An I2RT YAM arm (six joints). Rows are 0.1 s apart.
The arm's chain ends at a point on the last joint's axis. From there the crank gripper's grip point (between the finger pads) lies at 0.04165 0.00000 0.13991 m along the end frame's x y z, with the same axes.
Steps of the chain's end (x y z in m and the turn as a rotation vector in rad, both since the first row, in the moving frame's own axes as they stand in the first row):
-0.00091, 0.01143, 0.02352, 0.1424, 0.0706, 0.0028
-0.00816, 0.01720, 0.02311, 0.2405, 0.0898, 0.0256
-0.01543, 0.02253, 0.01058, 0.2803, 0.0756, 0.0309
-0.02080, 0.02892, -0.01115, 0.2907, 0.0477, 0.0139
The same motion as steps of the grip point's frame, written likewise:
0.00885, -0.00807, 0.01884, 0.1424, 0.0706, 0.0028
0.00451, -0.01441, 0.01495, 0.2405, 0.0898, 0.0256
-0.00454, -0.01426, 0.00180, 0.2803, 0.0756, 0.0309
-0.01399, -0.01026, -0.01905, 0.2907, 0.0477, 0.0139

